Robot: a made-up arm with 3 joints. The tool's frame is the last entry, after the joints. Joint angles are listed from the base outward.
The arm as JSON. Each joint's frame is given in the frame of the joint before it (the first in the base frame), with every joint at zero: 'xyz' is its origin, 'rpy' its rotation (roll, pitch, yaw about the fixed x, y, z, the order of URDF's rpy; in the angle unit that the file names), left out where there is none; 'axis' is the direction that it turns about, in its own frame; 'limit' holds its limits. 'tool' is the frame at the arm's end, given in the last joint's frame.
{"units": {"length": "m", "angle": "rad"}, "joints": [
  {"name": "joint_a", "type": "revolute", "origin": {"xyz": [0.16, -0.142, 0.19]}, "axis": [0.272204, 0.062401, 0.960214], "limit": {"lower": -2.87, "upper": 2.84}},
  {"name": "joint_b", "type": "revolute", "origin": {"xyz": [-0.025, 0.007, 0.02]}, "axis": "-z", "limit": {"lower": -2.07, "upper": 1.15}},
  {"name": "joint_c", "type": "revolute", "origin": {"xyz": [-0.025, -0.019, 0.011]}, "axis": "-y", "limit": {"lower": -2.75, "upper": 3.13}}
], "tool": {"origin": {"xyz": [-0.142, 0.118, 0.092]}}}
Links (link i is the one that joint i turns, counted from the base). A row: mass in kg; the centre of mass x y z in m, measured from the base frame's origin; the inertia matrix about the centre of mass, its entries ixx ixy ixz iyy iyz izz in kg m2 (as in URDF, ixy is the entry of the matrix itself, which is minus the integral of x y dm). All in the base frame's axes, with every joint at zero. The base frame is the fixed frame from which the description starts. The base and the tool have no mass.
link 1: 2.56; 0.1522 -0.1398 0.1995; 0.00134 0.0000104 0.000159 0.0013 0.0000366 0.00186
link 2: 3.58; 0.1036 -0.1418 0.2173; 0.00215 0 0 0.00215 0 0.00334
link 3: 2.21; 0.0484 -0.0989 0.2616; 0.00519 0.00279 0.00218 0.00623 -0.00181 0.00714
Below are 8 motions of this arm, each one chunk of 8 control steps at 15 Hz.
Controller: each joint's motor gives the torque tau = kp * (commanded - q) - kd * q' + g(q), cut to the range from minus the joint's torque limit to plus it. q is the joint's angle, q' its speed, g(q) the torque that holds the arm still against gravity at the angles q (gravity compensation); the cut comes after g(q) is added. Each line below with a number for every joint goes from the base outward.
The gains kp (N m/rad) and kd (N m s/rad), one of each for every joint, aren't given. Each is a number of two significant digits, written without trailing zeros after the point. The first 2 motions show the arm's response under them.
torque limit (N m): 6.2 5 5.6
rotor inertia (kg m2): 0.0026 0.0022 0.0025
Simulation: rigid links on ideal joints. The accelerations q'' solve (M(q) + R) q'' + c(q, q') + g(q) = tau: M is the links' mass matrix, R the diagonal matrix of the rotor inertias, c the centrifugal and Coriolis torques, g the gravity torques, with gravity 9.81 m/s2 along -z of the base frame. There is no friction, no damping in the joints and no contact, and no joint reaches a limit. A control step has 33 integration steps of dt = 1/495 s. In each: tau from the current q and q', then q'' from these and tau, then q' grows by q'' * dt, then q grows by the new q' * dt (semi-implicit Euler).
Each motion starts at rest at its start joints. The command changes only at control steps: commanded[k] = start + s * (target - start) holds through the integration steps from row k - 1 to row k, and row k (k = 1, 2, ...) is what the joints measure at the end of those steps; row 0 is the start. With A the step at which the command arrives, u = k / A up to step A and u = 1 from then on. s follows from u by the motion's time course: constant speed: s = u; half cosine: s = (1 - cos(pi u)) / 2; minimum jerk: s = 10 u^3 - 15 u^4 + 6 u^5; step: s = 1 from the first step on.
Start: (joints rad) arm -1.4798 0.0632 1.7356
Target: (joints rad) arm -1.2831 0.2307 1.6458
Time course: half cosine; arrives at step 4
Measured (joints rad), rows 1 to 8:
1: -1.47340 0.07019 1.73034
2: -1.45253 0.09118 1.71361
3: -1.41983 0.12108 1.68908
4: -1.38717 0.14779 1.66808
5: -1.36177 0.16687 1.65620
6: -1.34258 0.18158 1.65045
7: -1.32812 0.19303 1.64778
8: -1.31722 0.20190 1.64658
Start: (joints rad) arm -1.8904 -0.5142 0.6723
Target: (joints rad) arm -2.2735 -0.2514 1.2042
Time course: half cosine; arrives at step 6
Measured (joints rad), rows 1 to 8:
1: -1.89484 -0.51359 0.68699
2: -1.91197 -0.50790 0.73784
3: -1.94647 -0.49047 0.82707
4: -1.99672 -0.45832 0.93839
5: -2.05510 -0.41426 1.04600
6: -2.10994 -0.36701 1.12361
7: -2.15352 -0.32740 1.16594
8: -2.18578 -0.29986 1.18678
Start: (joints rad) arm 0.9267 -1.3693 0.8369
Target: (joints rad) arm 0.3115 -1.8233 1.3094
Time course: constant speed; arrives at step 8
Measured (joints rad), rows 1 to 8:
1: 0.90905 -1.38519 0.86174
2: 0.87735 -1.41100 0.90416
3: 0.83474 -1.44387 0.95518
4: 0.78379 -1.48209 1.01034
5: 0.72652 -1.52446 1.06751
6: 0.66448 -1.57009 1.12565
7: 0.59883 -1.61828 1.18425
8: 0.53046 -1.66846 1.24309

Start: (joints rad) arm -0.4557 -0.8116 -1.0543
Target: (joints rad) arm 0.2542 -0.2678 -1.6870
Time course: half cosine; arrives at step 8
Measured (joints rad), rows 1 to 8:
1: -0.44906 -0.80688 -1.06467
2: -0.42548 -0.78923 -1.10108
3: -0.38022 -0.75400 -1.16836
4: -0.31371 -0.70122 -1.26137
5: -0.23106 -0.63509 -1.36845
6: -0.14095 -0.56285 -1.47458
7: -0.05413 -0.49346 -1.56430
8: 0.01845 -0.43599 -1.62432

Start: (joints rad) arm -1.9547 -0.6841 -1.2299
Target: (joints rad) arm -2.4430 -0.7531 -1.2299
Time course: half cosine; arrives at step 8
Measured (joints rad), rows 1 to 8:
1: -1.95872 -0.68541 -1.22943
2: -1.97372 -0.68936 -1.22837
3: -2.00364 -0.69566 -1.22737
4: -2.04870 -0.70359 -1.22684
5: -2.10562 -0.71222 -1.22694
6: -2.16844 -0.72046 -1.22769
7: -2.22963 -0.72729 -1.22899
8: -2.28140 -0.73188 -1.23063

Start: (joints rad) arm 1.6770 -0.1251 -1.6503
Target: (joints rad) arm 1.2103 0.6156 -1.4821
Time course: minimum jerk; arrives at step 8
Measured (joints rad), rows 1 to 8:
1: 1.67547 -0.12276 -1.64888
2: 1.66566 -0.10752 -1.64052
3: 1.64016 -0.06704 -1.62183
4: 1.59601 0.00406 -1.59410
5: 1.53666 0.10045 -1.56237
6: 1.47092 0.20764 -1.53310
7: 1.40958 0.30773 -1.51164
8: 1.36020 0.38803 -1.49944

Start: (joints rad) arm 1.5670 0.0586 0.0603
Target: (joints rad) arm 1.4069 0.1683 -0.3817
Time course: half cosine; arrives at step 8
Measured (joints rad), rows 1 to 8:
1: 1.56595 0.05853 0.05335
2: 1.56180 0.05943 0.02847
3: 1.55302 0.06334 -0.01809
4: 1.53911 0.07151 -0.08294
5: 1.52079 0.08409 -0.15799
6: 1.49980 0.10005 -0.23271
7: 1.47868 0.11740 -0.29620
8: 1.46022 0.13361 -0.33902

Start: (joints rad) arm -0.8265 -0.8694 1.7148
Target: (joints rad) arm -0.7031 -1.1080 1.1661
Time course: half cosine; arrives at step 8
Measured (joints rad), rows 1 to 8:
1: -0.82594 -0.87026 1.70637
2: -0.82321 -0.87506 1.67596
3: -0.81675 -0.88722 1.61851
4: -0.80608 -0.90781 1.53795
5: -0.79183 -0.93573 1.44431
6: -0.77541 -0.96824 1.35089
7: -0.75878 -1.00158 1.27156
8: -0.74408 -1.03152 1.21824

